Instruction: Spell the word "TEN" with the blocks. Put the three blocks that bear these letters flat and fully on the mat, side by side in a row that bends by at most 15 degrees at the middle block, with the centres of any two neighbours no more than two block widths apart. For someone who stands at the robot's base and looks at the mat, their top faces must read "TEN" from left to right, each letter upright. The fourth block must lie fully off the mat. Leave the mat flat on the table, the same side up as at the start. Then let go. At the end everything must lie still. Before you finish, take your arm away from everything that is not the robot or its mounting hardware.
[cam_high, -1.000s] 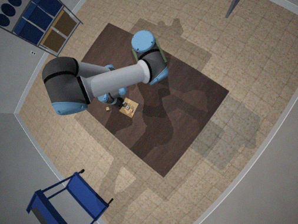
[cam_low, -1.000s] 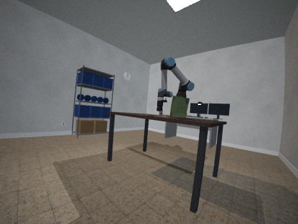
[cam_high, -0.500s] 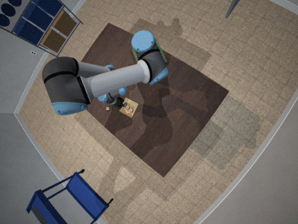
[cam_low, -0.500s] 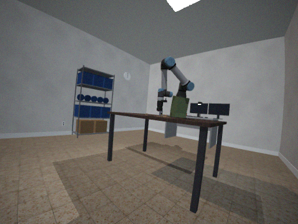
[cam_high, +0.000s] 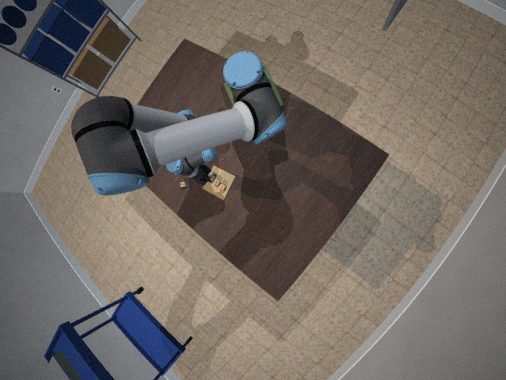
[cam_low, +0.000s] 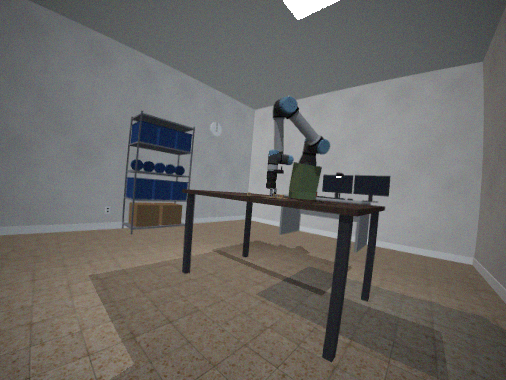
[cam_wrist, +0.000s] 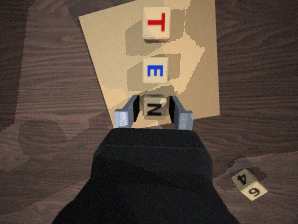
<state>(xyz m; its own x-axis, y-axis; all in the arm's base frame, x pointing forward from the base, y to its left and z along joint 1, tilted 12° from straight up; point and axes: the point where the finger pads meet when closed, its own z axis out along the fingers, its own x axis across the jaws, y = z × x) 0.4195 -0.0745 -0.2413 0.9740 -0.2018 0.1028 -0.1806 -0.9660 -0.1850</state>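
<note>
Right now my hand is 10 mm above the N block. Round my hand: tan mat: 10 mm ahead, 40 mm to the left, 20 mm below.
</note>
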